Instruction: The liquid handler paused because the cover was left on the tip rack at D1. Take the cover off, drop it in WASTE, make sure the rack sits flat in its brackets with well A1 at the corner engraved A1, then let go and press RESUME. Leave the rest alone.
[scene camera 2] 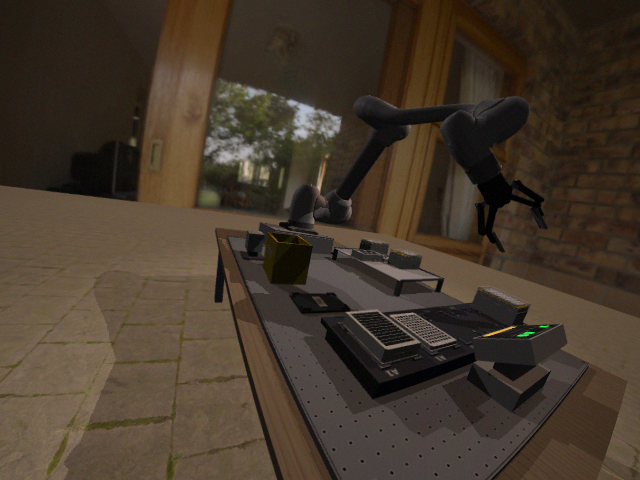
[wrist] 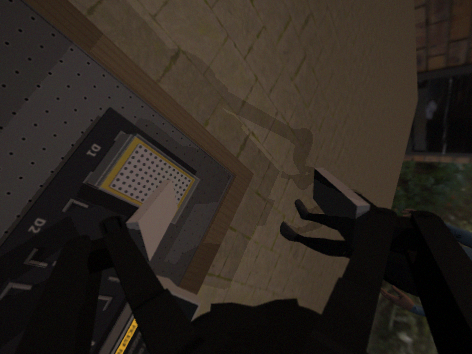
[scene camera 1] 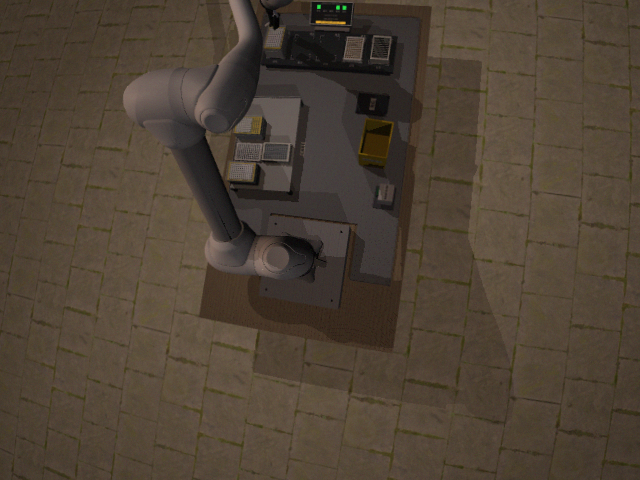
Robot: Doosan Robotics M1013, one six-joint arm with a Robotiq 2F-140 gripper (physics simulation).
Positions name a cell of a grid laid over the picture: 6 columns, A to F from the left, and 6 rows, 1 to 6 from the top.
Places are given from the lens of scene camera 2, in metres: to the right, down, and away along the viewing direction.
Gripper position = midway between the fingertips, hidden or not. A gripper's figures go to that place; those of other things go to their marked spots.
my gripper (scene camera 2: E3): 0.61, 0.00, 0.63
dark plate labelled RG (scene camera 2: C4): -0.04, 0.17, 0.62
raised shelf (scene camera 2: D4): 0.27, 0.12, 0.97
The marked spots on the dark plate labelled RG and the raised shelf are 0.47 m apart.
